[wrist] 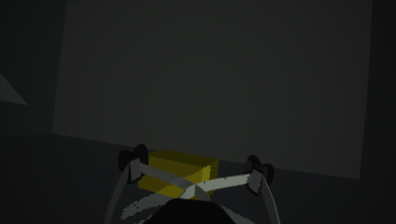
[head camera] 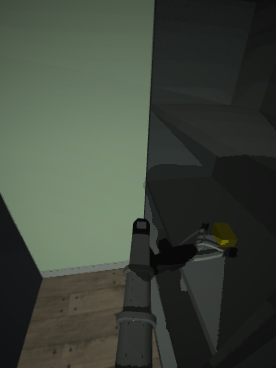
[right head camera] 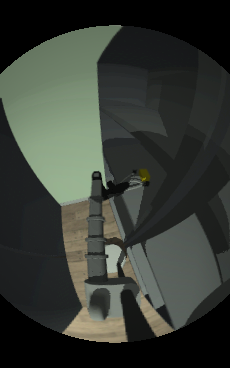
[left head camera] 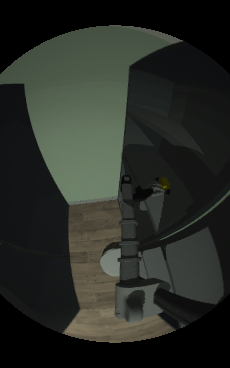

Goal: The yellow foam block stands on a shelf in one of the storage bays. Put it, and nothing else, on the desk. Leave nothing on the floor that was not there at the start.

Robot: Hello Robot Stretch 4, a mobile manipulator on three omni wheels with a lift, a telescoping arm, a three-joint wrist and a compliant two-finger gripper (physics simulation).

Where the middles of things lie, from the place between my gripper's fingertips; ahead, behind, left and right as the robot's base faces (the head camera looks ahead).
My hand is 40 mm short of the yellow foam block point(wrist: 195, 168), 30 mm to the left of it and 30 mm above it.
